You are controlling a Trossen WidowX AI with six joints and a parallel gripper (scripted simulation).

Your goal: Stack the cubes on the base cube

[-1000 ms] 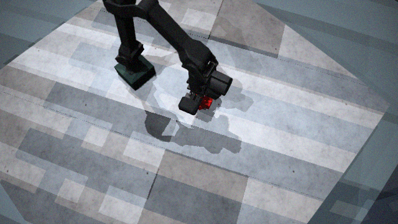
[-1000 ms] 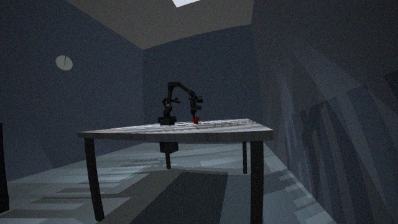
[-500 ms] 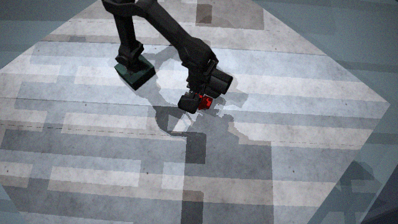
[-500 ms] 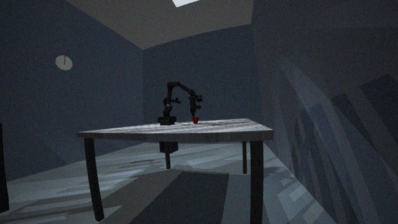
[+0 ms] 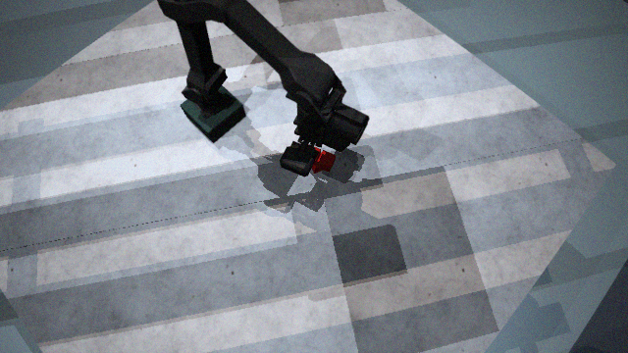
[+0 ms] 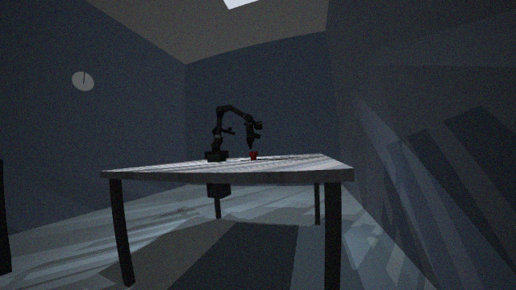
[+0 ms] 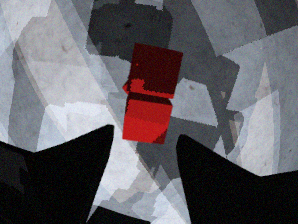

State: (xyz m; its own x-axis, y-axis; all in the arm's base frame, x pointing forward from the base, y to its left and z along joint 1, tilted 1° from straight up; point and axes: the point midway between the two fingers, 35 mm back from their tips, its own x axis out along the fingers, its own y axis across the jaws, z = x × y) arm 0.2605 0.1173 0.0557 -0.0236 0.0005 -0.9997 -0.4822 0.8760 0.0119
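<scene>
Now: the red cube 3 cm ahead of my gripper tip, 2 cm to the left of it and 3 cm below it.
</scene>
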